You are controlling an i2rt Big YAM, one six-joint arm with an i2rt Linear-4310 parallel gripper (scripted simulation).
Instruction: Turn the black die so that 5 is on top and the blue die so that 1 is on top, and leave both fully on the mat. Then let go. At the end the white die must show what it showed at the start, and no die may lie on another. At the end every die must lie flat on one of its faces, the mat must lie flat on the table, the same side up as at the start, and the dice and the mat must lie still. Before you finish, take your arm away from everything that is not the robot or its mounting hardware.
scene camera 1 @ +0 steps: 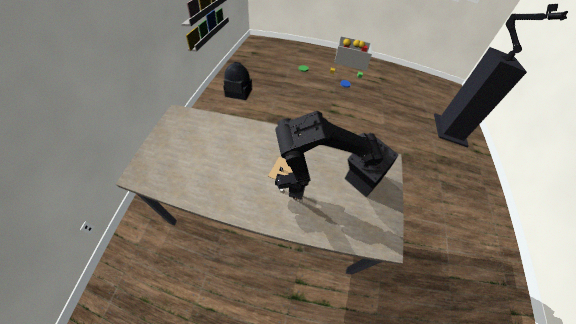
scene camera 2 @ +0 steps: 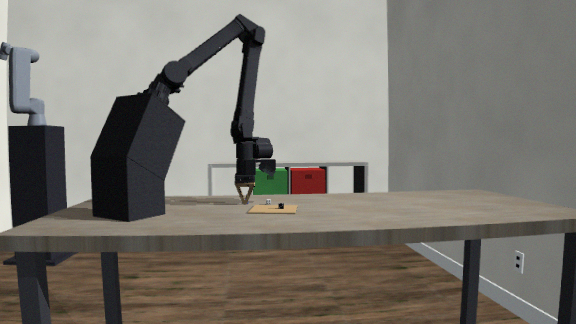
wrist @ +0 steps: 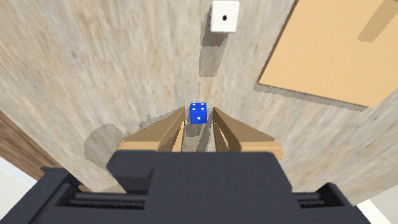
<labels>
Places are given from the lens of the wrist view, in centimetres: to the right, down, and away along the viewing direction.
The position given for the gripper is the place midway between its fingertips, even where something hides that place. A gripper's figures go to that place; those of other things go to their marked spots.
gripper (wrist: 199,111): 0, 0, 13
tan mat (wrist: 336,56): 11, -4, 10
white die (wrist: 218,23): 1, -5, 7
The marked spots on the white die and the tan mat are 10 cm apart.
</labels>
